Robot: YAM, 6 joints.
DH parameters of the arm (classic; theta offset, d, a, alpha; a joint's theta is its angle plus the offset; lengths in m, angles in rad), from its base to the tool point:
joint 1: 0 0.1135 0.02 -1.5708
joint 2: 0 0 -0.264 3.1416
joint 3: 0.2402 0 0.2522 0
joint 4: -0.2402 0 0.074 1.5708
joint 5: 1.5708 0 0 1.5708
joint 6: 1.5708 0.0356 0 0
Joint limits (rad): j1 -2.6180..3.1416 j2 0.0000..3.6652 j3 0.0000..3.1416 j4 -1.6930..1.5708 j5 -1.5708..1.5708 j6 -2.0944..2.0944
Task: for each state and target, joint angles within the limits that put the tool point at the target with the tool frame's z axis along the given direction. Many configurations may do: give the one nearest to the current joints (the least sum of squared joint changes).
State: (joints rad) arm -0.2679 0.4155 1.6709 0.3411 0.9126 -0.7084
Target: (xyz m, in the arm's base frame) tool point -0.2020 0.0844 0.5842 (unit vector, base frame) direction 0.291 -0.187 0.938
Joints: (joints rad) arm -0.4051 0.4670 1.9593 -0.2704 0.0572 -0.7084
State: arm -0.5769 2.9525 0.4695 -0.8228 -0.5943 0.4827
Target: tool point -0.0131 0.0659 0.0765 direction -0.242 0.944 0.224
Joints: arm -1.4328 3.1410 0.0068 -0.2348 0.1101 0.4827
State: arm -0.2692 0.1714 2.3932 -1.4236 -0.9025 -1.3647
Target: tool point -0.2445 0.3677 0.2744 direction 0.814 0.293 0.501
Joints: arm -0.9175 0.0028 2.5949 -1.5034 -0.9697 -1.3647
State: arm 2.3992 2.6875 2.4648 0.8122 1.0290 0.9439
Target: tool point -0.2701 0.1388 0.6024 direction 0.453 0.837 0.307
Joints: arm 2.7777 2.2359 2.9229 1.2717 1.2328 0.9439
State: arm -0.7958 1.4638 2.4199 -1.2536 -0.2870 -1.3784
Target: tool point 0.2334 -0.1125 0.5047 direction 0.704 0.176 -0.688
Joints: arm -0.5181 1.7272 2.4985 -1.6908 -0.5254 -1.3784
